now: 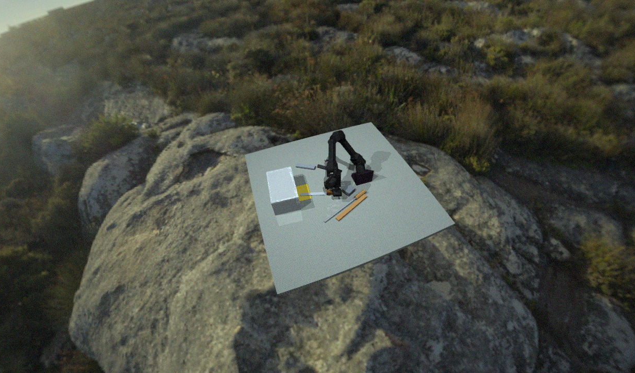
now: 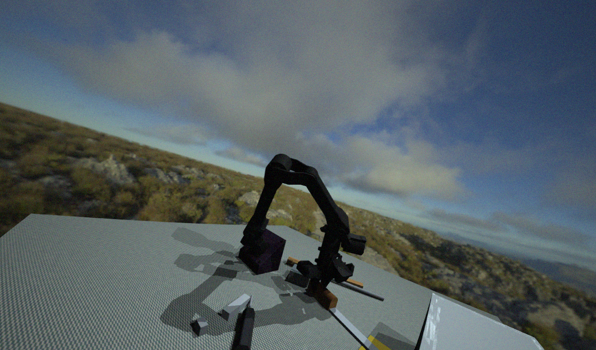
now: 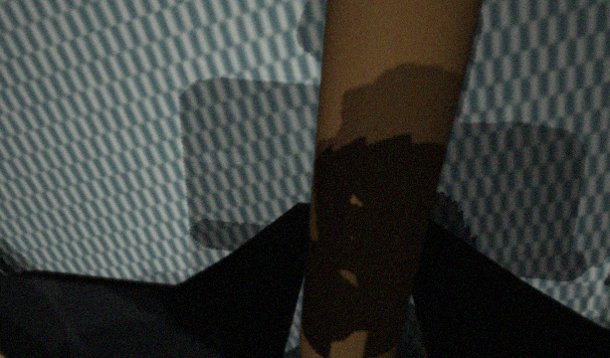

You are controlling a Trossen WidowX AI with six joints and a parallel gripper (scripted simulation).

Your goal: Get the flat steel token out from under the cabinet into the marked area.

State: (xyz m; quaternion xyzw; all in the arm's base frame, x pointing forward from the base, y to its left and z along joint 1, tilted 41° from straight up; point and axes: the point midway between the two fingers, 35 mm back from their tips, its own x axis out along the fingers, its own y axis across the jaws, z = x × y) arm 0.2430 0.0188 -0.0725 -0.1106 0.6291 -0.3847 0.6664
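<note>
My gripper tip is now 9 cm past the grey block, 2 cm to the right of it and 1 cm below it. Also, from my gripper tip: grey bar 8 cm behind, 26 cm to the right; then small grey cube 7 cm behind, 35 cm to the right; then wooden stick 4 cm behind, 17 cm to the left.
</note>
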